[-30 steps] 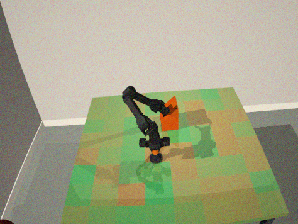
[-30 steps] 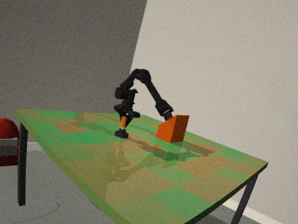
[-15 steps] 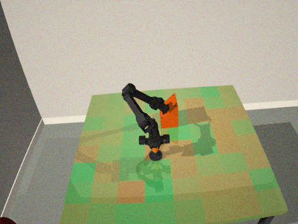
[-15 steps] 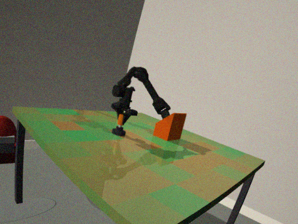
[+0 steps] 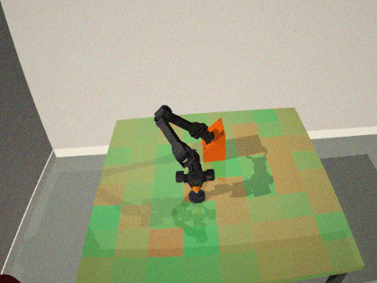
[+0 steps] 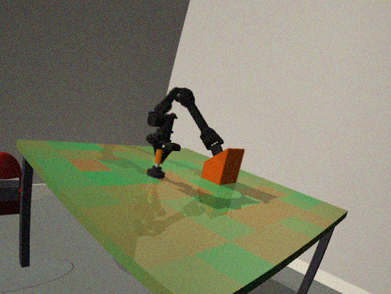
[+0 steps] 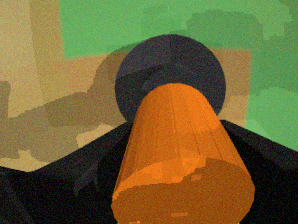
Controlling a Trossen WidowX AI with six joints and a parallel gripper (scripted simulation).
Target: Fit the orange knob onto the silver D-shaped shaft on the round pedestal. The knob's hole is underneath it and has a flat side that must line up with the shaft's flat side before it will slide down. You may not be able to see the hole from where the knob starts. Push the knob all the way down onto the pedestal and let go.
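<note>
The round pedestal lies 40 mm below my gripper tip. The rest, counted from my gripper tip: orange knob 30 mm above.
</note>
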